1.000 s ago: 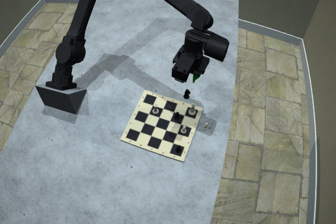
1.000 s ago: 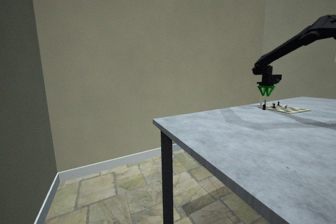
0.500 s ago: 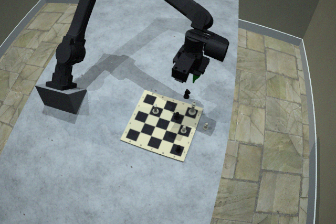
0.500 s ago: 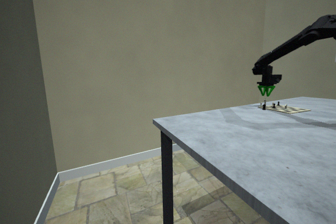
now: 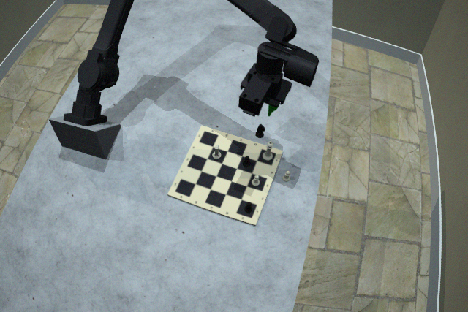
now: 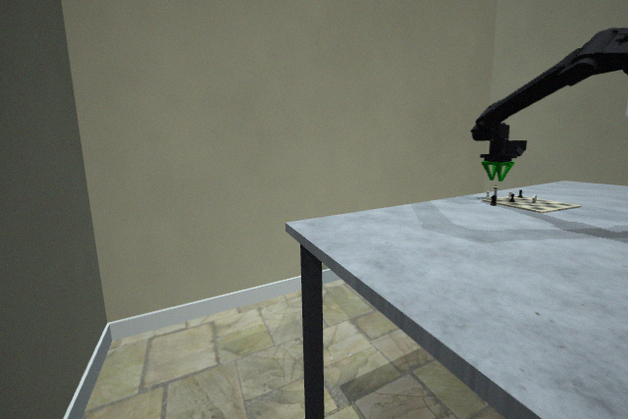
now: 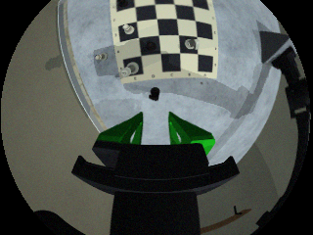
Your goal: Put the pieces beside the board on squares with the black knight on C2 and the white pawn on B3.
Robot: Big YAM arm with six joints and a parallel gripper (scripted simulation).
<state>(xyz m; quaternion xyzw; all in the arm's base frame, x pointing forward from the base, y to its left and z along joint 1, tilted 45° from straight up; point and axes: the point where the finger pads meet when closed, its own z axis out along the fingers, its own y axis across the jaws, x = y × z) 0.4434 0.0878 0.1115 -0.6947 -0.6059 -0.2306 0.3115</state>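
My hand is 9 cm above the black knight. The rest, counted from my hand: tall white piece 4 cm ahead, 6 cm to the right, 7 cm below; then chessboard 5 cm behind, 13 cm to the right, 10 cm below.
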